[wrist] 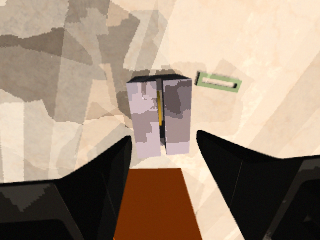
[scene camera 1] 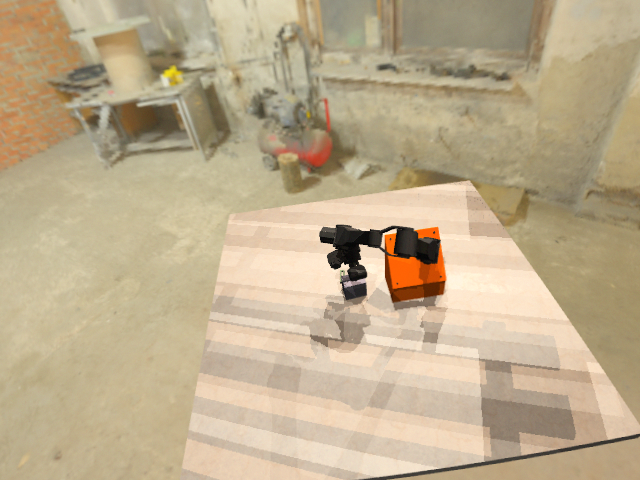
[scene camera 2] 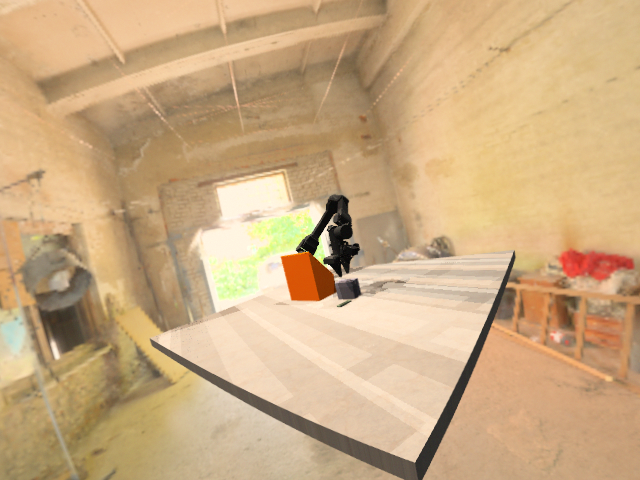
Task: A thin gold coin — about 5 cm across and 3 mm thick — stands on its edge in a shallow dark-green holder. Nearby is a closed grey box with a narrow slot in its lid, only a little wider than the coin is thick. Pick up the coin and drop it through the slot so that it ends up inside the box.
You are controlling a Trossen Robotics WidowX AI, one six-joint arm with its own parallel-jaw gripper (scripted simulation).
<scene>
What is my gripper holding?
Nothing.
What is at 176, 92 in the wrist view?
A grey box.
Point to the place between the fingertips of my gripper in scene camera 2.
At 344, 275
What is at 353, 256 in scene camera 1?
My gripper.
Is my gripper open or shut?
Open.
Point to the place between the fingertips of my gripper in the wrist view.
At 164, 137
</scene>
